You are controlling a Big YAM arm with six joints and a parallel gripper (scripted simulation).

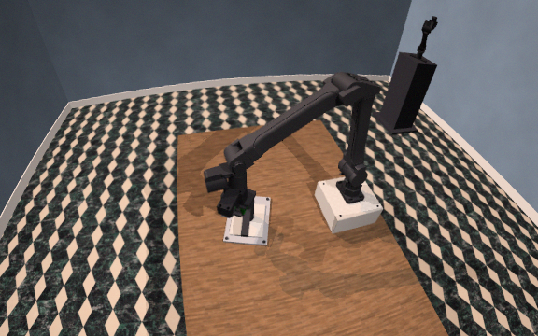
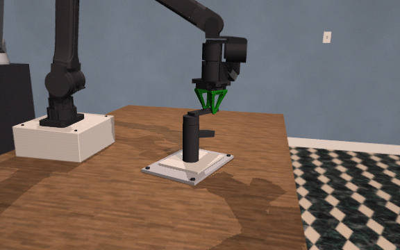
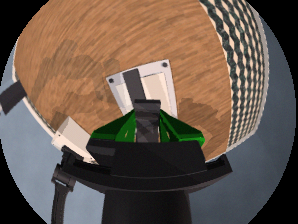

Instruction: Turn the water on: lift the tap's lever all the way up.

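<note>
Now: hand 20 mm past the lever and 20 mm to the left of it. Also, from my hand: black tap (30 mm behind, 40 mm to the right, 50 mm below).
</note>
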